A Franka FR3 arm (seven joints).
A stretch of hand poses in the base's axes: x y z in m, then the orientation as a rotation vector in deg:
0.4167 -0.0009 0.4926 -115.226 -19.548 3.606
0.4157 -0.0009 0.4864 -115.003 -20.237 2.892
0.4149 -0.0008 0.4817 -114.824 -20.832 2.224
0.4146 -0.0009 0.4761 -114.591 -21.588 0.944
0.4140 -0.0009 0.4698 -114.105 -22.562 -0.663
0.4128 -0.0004 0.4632 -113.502 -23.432 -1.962
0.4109 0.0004 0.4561 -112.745 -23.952 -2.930
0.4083 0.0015 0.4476 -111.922 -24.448 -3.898
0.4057 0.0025 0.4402 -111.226 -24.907 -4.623
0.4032 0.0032 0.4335 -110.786 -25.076 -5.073
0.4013 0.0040 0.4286 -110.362 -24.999 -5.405
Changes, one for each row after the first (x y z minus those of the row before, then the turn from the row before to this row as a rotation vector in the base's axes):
-0.0010 0.0000 -0.0062 0.265 -0.786 0.196
-0.0008 0.0001 -0.0047 0.219 -0.717 0.145
-0.0003 -0.0001 -0.0056 0.335 -1.214 -0.004
-0.0006 0.0000 -0.0063 0.593 -1.519 0.038
-0.0012 0.0005 -0.0066 0.664 -1.251 0.118
-0.0019 0.0008 -0.0071 0.803 -0.847 0.046
-0.0026 0.0011 -0.0085 0.865 -0.834 0.040
-0.0026 0.0010 -0.0074 0.710 -0.664 0.103
-0.0025 0.0007 -0.0067 0.463 -0.357 -0.014
-0.0019 0.0008 -0.0049 0.468 -0.157 -0.130

